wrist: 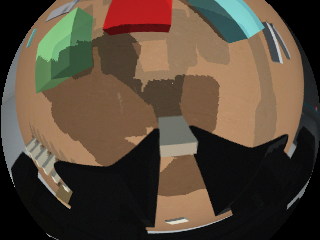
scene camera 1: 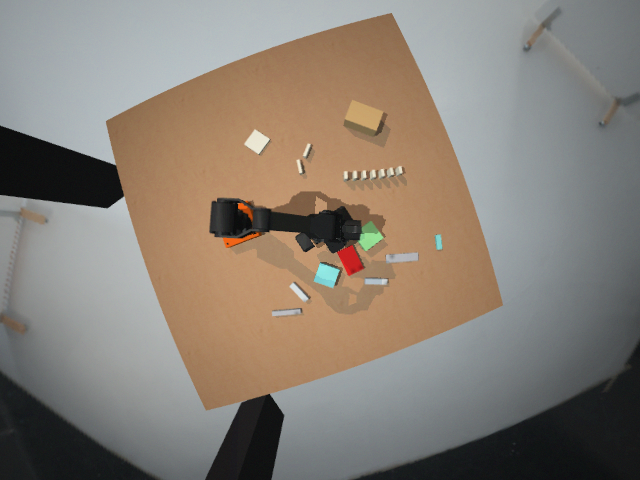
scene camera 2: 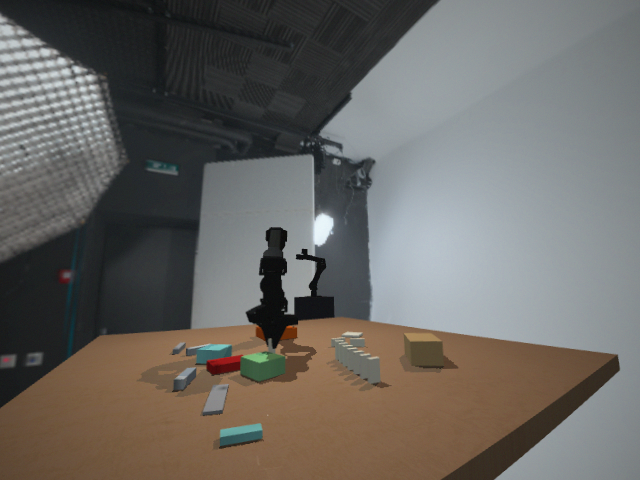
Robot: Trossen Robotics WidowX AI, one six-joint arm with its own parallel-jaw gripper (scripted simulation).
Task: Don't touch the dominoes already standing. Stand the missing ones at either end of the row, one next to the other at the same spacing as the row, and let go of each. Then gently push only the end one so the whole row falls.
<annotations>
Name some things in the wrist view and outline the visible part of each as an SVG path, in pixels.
A cream domino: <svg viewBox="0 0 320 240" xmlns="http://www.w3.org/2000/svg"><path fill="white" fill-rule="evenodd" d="M157 117L160 157L185 156L196 153L197 148L199 148L199 141L193 136L191 128L189 128L183 116Z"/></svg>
A green block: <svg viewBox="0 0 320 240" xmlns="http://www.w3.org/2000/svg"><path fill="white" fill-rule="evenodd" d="M84 9L79 7L73 9L55 27L52 27L51 31L40 41L39 47L37 47L35 64L36 93L55 88L56 85L61 84L61 81L67 80L68 77L72 77L76 73L92 67L91 39L93 16L84 12Z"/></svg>
</annotations>
